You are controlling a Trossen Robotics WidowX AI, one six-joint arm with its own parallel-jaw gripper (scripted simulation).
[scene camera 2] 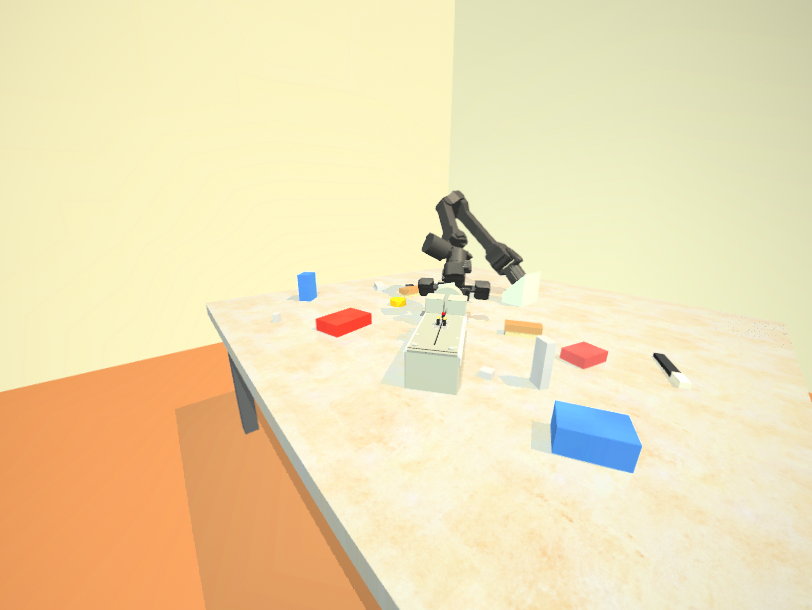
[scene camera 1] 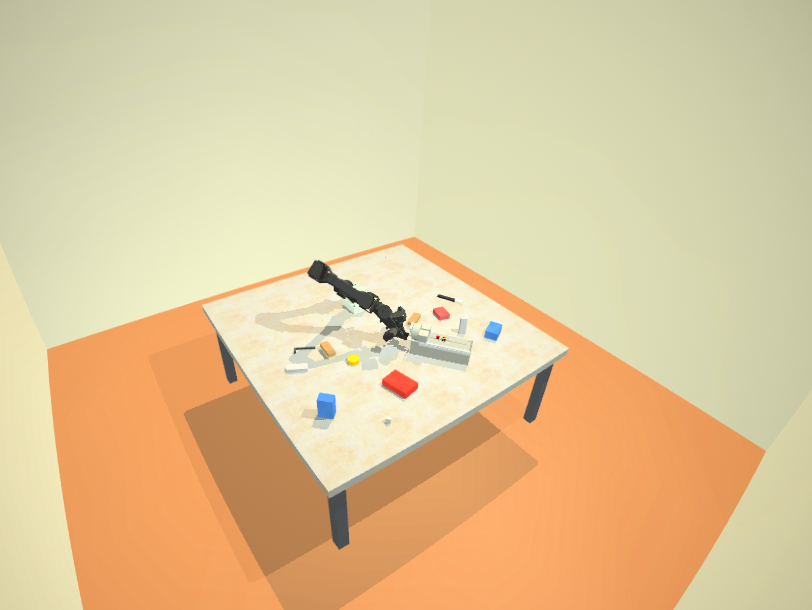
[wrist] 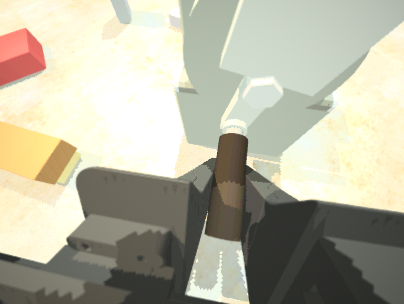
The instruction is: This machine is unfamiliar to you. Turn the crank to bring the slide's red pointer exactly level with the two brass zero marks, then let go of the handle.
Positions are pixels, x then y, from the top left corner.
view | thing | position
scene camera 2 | red block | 337, 324
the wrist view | gripper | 225, 165
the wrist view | crank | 303, 53
